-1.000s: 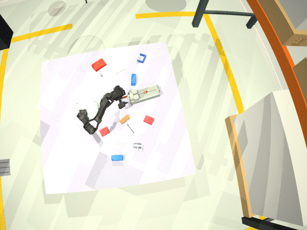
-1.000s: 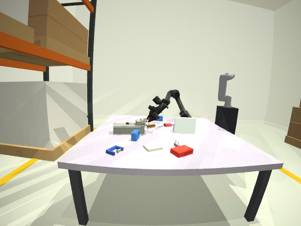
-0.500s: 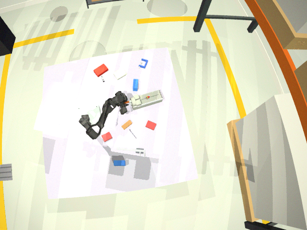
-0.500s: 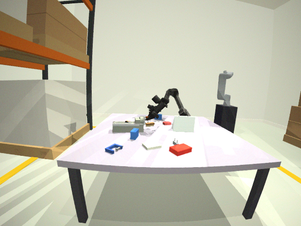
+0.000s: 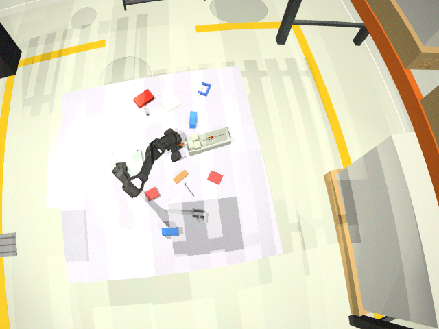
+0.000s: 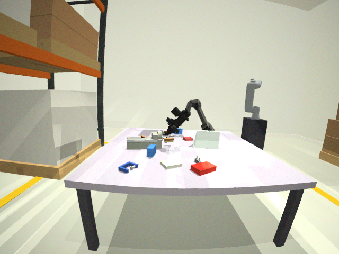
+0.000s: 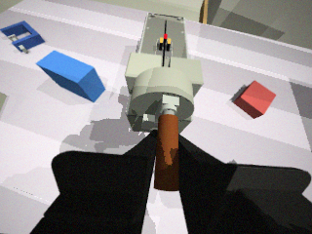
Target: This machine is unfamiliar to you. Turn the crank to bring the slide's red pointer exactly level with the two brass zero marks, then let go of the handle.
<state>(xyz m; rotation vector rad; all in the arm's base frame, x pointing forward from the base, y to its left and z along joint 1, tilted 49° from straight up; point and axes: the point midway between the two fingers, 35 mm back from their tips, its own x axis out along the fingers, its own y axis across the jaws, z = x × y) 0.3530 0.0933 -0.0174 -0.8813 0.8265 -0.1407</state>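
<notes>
The brown block lies 160 mm to the right of my gripper tip, 80 mm below it and 30 mm behind it. From my gripper tip the other things lie so: red pointer (170 mm ahead, 40 mm to the left, 10 mm below); then crank (10 mm above); then orange-brown crank handle (20 mm behind, 20 mm above).
</notes>
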